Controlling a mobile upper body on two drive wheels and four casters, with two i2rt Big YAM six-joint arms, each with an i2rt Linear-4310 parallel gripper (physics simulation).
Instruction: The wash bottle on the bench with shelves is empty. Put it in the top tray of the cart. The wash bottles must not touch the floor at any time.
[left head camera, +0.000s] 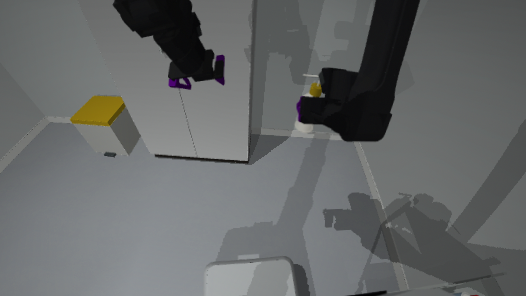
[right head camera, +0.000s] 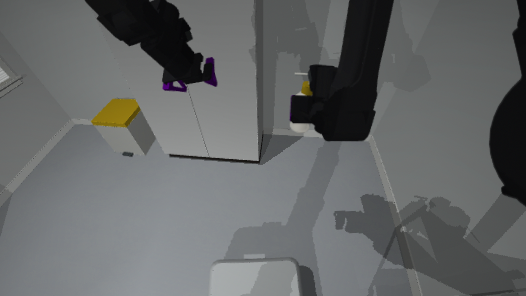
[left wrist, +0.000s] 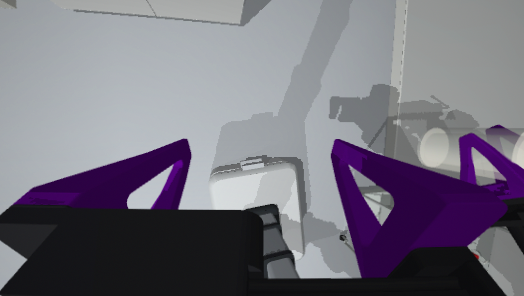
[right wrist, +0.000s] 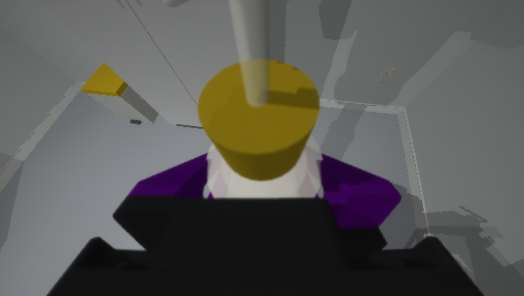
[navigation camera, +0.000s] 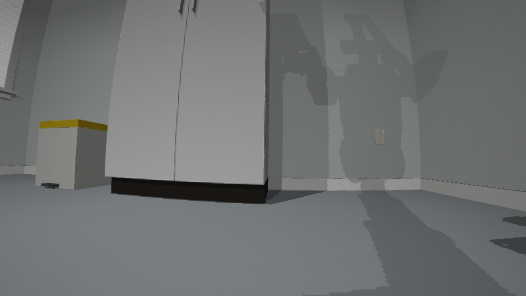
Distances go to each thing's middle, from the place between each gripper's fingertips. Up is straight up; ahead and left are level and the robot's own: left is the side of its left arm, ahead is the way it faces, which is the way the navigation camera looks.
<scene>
I see the white wash bottle (right wrist: 259, 114) 6 cm behind my left hand, 29 cm to the right of it and 3 cm below it.
My right hand is 3 cm below the white wash bottle and 3 cm past it.
</scene>
